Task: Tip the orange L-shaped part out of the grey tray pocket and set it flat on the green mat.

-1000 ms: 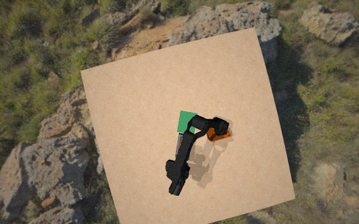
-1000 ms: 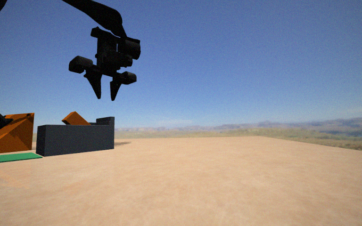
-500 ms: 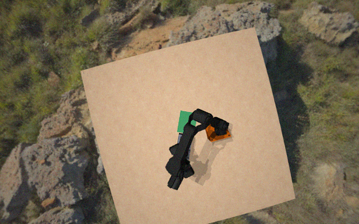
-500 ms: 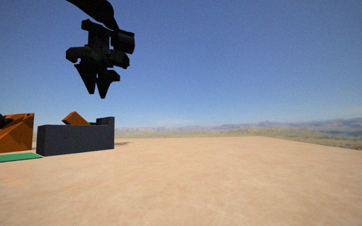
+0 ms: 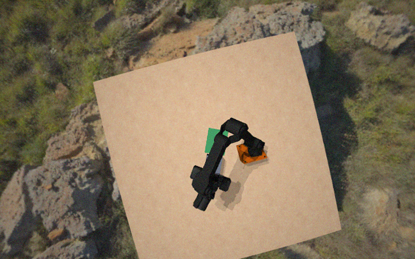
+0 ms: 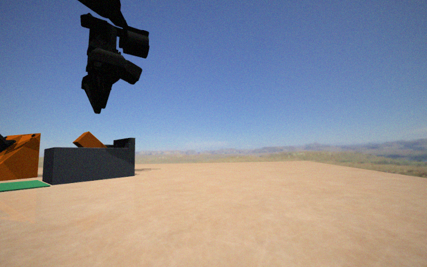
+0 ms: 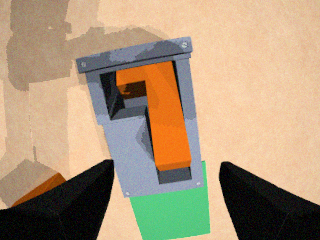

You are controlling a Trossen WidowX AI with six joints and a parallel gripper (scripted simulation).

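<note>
Right now the orange L-shaped part is 20 mm to the left of my gripper tip and 110 mm below it. Round my gripper tip: green mat: 70 mm behind, 150 mm to the right, 160 mm below.
</note>
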